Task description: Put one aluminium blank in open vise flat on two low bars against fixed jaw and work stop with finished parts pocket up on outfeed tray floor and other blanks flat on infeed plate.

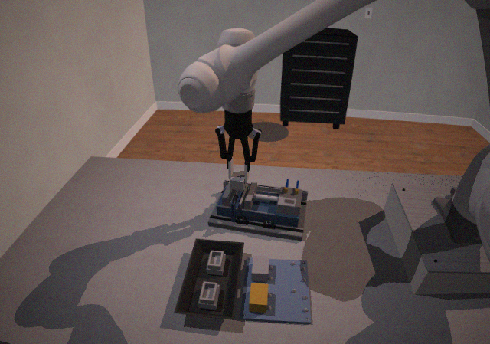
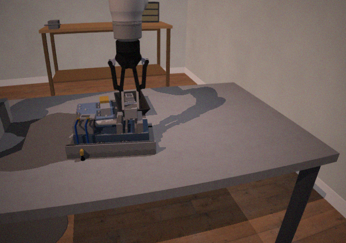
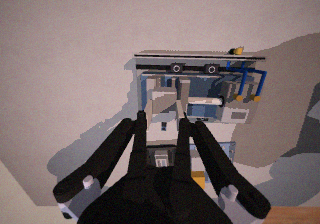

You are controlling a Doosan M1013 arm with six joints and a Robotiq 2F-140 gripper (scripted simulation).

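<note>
Now: hand 13 cm above the blue vise, 7 cm past it and 1 cm to the right of it. Also, from my hand: brass blank 34 cm to the left, 14 cm below, 10 cm behind; aluminium blank 25 cm to the left, 14 cm below, 9 cm behind; infeed plate 30 cm to the left, 16 cm below, 14 cm behind.
</note>
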